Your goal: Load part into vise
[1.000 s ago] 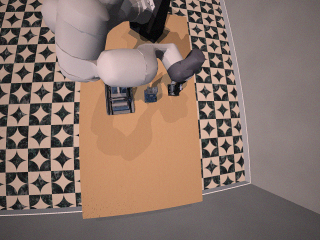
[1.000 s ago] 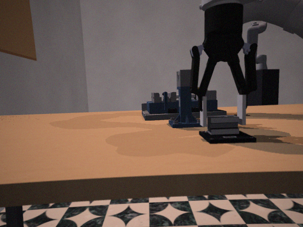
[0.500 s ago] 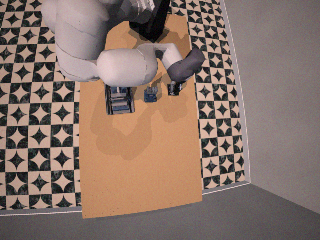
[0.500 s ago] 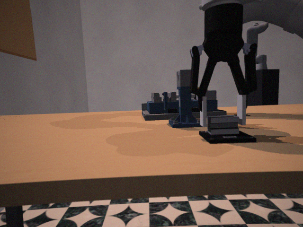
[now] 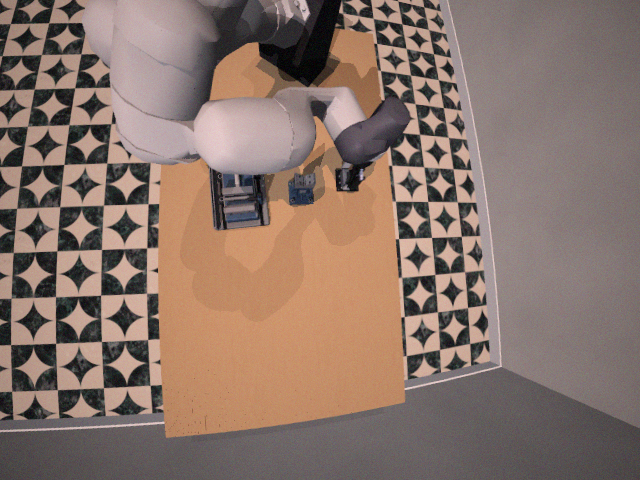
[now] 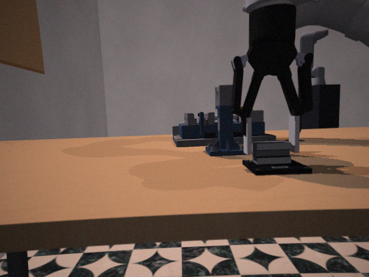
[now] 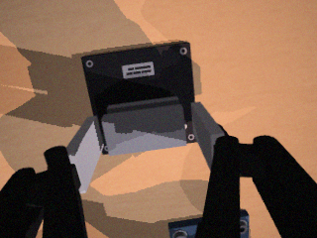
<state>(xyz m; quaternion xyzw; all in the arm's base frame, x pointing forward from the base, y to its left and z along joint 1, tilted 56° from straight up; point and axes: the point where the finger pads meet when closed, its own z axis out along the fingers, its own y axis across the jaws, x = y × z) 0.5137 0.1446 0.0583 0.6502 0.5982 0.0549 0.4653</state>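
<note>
Now: the part 10 mm to the left of my hand and 30 mm below it. The rest, counted from my hand: work stop (30 mm behind, 360 mm to the right, 40 mm above); then infeed plate (10 mm to the left, 50 mm below); then air cylinder rod (130 mm behind, 380 mm to the right, 20 mm above).
</note>
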